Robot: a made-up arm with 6 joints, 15 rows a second.
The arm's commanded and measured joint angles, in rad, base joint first. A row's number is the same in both.
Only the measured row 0 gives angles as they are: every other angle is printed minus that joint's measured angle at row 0.
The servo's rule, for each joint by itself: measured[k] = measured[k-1] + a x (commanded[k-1-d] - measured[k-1]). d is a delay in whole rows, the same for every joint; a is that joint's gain. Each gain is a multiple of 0.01, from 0.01 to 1. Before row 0 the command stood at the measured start. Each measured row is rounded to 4 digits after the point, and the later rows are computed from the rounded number. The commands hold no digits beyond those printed.
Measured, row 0: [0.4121 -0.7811 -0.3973 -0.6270 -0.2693 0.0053]
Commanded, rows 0 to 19: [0.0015 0.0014 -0.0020 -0.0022 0.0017 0.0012]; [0.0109 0.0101 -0.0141 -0.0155 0.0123 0.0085]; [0.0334 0.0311 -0.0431 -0.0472 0.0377 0.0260]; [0.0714 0.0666 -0.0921 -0.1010 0.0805 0.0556]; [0.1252 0.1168 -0.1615 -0.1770 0.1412 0.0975]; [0.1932 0.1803 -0.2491 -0.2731 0.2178 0.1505]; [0.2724 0.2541 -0.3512 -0.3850 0.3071 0.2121]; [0.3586 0.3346 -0.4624 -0.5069 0.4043 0.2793]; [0.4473 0.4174 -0.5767 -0.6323 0.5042 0.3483]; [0.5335 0.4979 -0.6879 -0.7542 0.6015 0.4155]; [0.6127 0.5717 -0.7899 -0.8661 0.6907 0.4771]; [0.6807 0.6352 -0.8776 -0.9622 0.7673 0.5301]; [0.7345 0.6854 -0.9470 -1.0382 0.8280 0.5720]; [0.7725 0.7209 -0.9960 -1.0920 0.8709 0.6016]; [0.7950 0.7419 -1.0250 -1.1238 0.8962 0.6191]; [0.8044 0.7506 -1.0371 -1.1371 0.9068 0.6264]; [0.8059 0.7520 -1.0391 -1.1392 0.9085 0.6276]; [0.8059 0.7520 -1.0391 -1.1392 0.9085 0.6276]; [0.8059 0.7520 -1.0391 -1.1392 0.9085 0.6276]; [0.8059 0.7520 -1.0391 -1.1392 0.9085 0.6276]
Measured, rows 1 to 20: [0.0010 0.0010 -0.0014 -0.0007 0.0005 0.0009]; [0.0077 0.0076 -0.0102 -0.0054 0.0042 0.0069]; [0.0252 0.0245 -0.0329 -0.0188 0.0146 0.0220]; [0.0566 0.0548 -0.0737 -0.0451 0.0350 0.0485]; [0.1032 0.0994 -0.1343 -0.0873 0.0679 0.0872]; [0.1644 0.1576 -0.2135 -0.1468 0.1144 0.1372]; [0.2378 0.2271 -0.3085 -0.2230 0.1741 0.1964]; [0.3199 0.3045 -0.4147 -0.3138 0.2455 0.2619]; [0.4065 0.3858 -0.5265 -0.4157 0.3257 0.3302]; [0.4929 0.4665 -0.6379 -0.5240 0.4112 0.3976]; [0.5744 0.5422 -0.7428 -0.6335 0.4978 0.4604]; [0.6467 0.6092 -0.8358 -0.7387 0.5813 0.5155]; [0.7064 0.6641 -0.9125 -0.8345 0.6578 0.5601]; [0.7513 0.7050 -0.9701 -0.9169 0.7239 0.5929]; [0.7810 0.7316 -1.0080 -0.9831 0.7773 0.6136]; [0.7969 0.7453 -1.0281 -1.0324 0.8174 0.6237]; [0.8030 0.7501 -1.0357 -1.0666 0.8456 0.6268]; [0.8050 0.7515 -1.0380 -1.0898 0.8651 0.6274]; [0.8056 0.7519 -1.0388 -1.1056 0.8786 0.6276]; [0.8058 0.7520 -1.0390 -1.1164 0.8879 0.6276]
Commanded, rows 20 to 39: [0.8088 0.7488 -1.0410 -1.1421 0.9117 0.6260]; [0.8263 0.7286 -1.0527 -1.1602 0.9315 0.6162]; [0.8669 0.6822 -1.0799 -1.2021 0.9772 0.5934]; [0.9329 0.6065 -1.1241 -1.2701 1.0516 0.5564]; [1.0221 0.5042 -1.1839 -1.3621 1.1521 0.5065]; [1.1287 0.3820 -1.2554 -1.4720 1.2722 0.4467]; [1.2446 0.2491 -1.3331 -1.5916 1.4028 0.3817]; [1.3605 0.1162 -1.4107 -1.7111 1.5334 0.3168]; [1.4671 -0.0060 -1.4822 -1.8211 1.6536 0.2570]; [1.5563 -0.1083 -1.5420 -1.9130 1.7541 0.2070]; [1.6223 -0.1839 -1.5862 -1.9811 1.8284 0.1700]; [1.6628 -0.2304 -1.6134 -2.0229 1.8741 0.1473]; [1.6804 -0.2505 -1.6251 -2.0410 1.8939 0.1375]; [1.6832 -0.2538 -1.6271 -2.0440 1.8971 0.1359]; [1.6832 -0.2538 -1.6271 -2.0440 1.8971 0.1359]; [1.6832 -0.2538 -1.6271 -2.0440 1.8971 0.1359]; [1.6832 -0.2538 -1.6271 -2.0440 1.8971 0.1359]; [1.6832 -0.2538 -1.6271 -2.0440 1.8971 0.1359]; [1.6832 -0.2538 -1.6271 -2.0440 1.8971 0.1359]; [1.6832 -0.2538 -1.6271 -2.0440 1.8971 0.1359]
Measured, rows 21 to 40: [0.8078 0.7497 -1.0404 -1.1246 0.8953 0.6263]; [0.8204 0.7345 -1.0489 -1.1360 0.9065 0.6183]; [0.8520 0.6968 -1.0703 -1.1572 0.9284 0.5986]; [0.9070 0.6318 -1.1074 -1.1933 0.9666 0.5653]; [0.9853 0.5399 -1.1602 -1.2473 1.0241 0.5188]; [1.0828 0.4262 -1.2259 -1.3192 1.1010 0.4618]; [1.1928 0.2987 -1.2999 -1.4064 1.1946 0.3985]; [1.3068 0.1673 -1.3764 -1.5039 1.2996 0.3340]; [1.4158 0.0425 -1.4494 -1.6054 1.4093 0.2732]; [1.5113 -0.0661 -1.5133 -1.7038 1.5162 0.2209]; [1.5868 -0.1509 -1.5636 -1.7925 1.6130 0.1807]; [1.6385 -0.2081 -1.5980 -1.8662 1.6939 0.1543]; [1.6670 -0.2386 -1.6167 -1.9221 1.7559 0.1410]; [1.6780 -0.2495 -1.6239 -1.9611 1.7997 0.1370]; [1.6815 -0.2526 -1.6261 -1.9876 1.8299 0.1361]; [1.6827 -0.2535 -1.6268 -2.0056 1.8507 0.1359]; [1.6830 -0.2537 -1.6270 -2.0179 1.8651 0.1359]; [1.6831 -0.2538 -1.6271 -2.0263 1.8750 0.1359]; [1.6832 -0.2538 -1.6271 -2.0320 1.8819 0.1359]; [1.6832 -0.2538 -1.6271 -2.0358 1.8866 0.1359]
